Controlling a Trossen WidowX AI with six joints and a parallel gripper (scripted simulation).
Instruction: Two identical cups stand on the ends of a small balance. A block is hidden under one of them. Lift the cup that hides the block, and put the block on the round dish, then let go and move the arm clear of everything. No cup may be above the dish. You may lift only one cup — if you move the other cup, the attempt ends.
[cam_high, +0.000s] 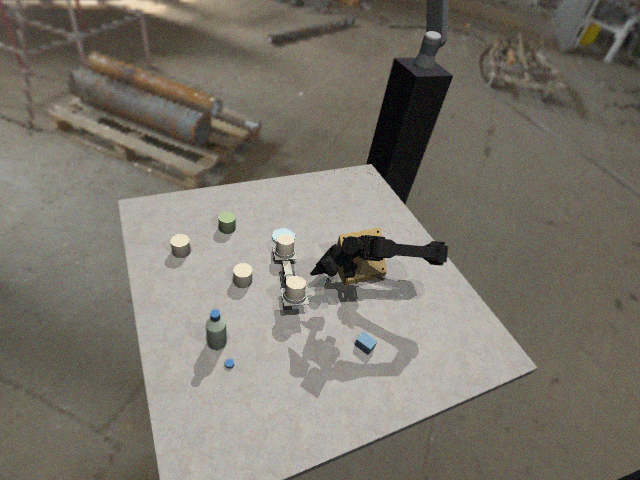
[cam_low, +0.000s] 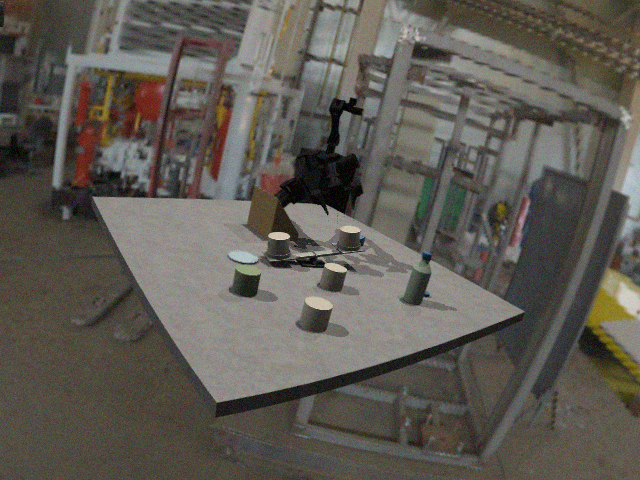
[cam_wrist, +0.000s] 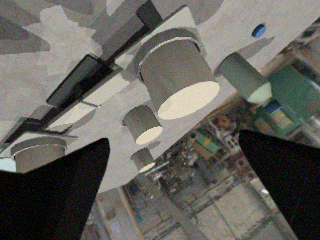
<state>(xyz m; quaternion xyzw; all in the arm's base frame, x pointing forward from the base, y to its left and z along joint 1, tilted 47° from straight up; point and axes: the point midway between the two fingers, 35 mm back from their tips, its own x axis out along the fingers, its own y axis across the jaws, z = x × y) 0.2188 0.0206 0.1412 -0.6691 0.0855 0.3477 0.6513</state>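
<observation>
My gripper tip is now 240 mm to the left of the green block, 140 mm above it and 10 mm short of it. From my gripper tip the other things lie so: green bottle 360 mm ahead, 80 mm to the left, 60 mm below; small balance 140 mm below, 110 mm to the right, 40 mm ahead; blue block 250 mm to the left, 160 mm below, 120 mm behind.
</observation>
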